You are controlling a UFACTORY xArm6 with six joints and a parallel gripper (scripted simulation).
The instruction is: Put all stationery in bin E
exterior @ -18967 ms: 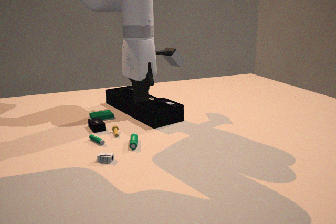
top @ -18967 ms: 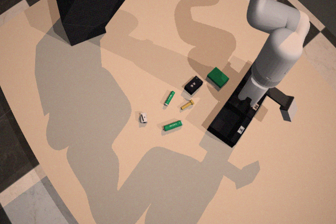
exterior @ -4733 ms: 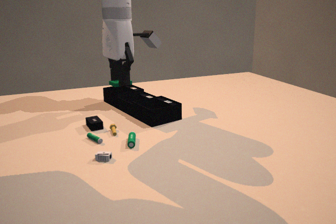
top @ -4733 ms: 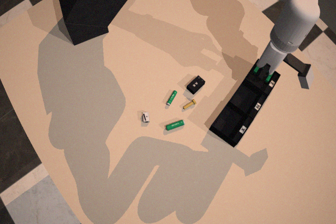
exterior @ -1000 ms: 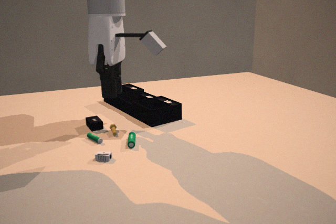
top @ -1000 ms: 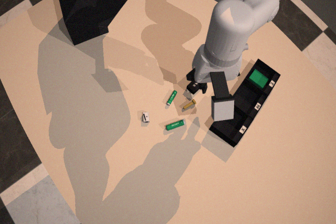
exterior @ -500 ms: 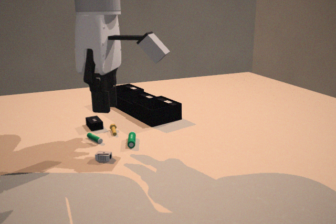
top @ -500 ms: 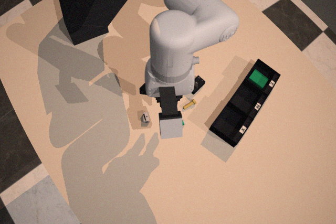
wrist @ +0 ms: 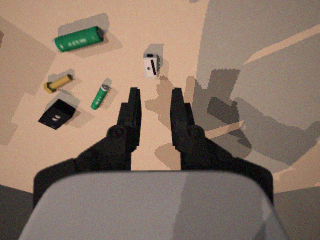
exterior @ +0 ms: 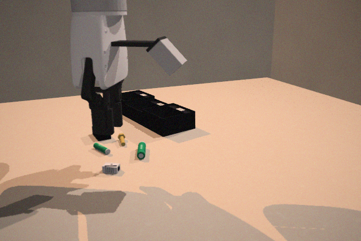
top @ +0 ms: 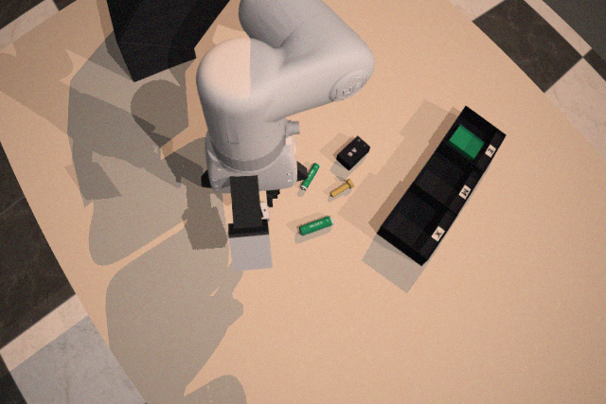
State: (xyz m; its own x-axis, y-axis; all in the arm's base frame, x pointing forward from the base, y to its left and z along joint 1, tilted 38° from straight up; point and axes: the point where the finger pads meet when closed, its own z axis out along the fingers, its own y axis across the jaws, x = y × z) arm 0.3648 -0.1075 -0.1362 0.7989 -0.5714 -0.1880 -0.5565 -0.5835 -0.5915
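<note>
The pencil sharpener lies 10 mm to the left of my hand and 90 mm below it. The rest, counted from my hand: thin green battery: 90 mm to the left, 90 mm below; thicker green battery: 70 mm ahead, 50 mm to the left, 90 mm below; yellow bolt: 50 mm ahead, 120 mm to the left, 90 mm below.
</note>
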